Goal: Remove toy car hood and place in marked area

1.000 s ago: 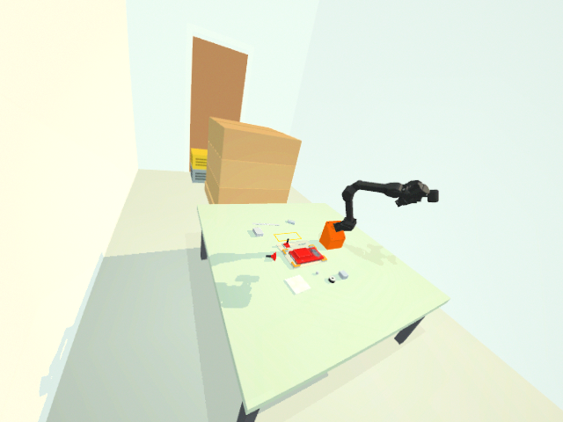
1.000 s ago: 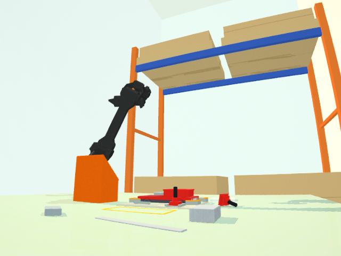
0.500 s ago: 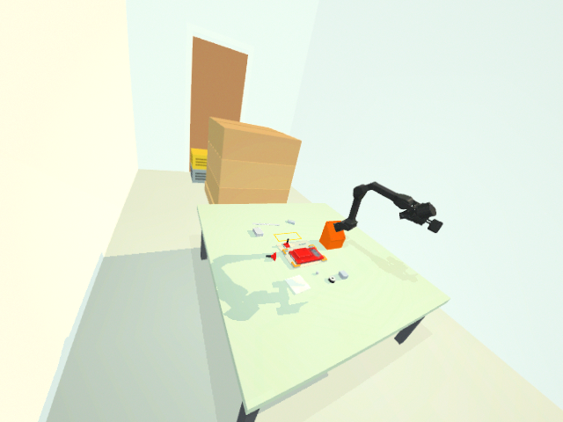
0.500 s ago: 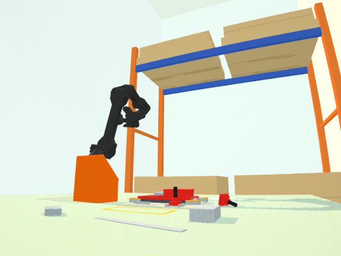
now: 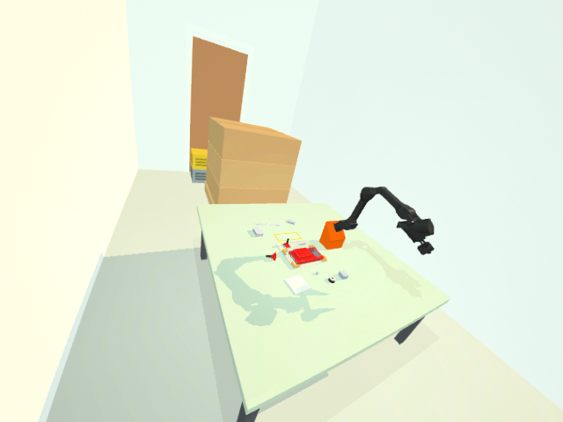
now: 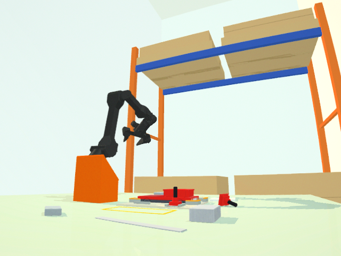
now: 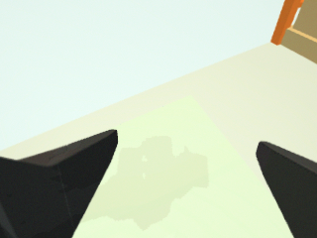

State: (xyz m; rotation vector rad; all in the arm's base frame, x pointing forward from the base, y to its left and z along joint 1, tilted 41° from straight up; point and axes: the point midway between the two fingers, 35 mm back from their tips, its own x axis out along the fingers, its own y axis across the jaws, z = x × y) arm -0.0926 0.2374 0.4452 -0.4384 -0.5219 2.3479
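Right now the red hood is 440 mm ahead of my gripper tip, 420 mm to the right of it and 270 mm below it. From my gripper tip the other things lie so: black-and-white wheel 370 mm ahead, 300 mm below, 200 mm to the right; then thin grey strip 820 mm to the right, 480 mm ahead, 310 mm below; then grey block 810 mm to the right, 300 mm below, 250 mm ahead.
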